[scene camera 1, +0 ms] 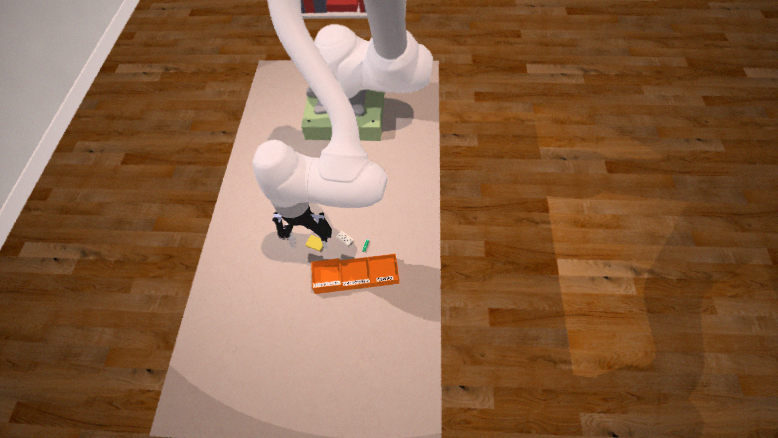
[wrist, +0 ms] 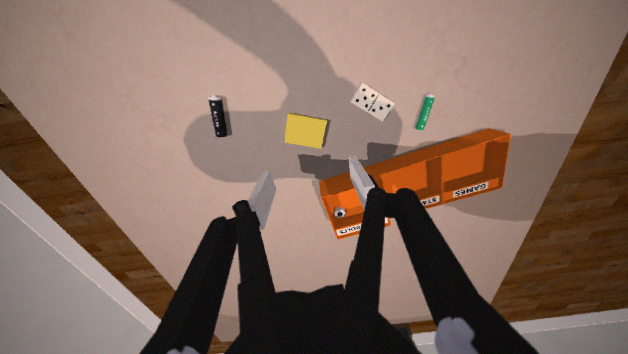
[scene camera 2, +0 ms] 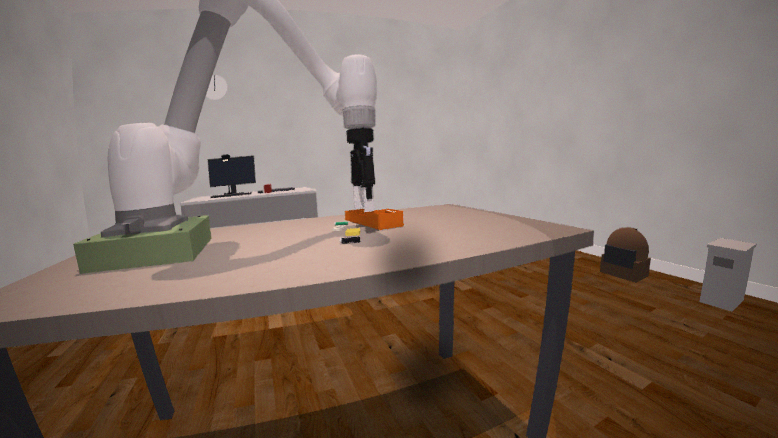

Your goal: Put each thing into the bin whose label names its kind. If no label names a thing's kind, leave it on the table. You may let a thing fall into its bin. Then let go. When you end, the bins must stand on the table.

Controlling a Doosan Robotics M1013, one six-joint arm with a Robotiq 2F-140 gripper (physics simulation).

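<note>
My gripper is open and empty, above the table near the yellow pad and the bins. The flat yellow pad lies between the black battery and the white domino. A green battery lies beyond the domino. The orange three-part bin unit stands on the table. A nut lies in its end bin, labelled "...BOLTS". The middle label shows "STA", partly hidden by my finger; the far one reads GAMES.
The bins' near wall is close to my right finger in the wrist view. The arm stands on a green base at the other end of the table. A desk with a monitor is in the background.
</note>
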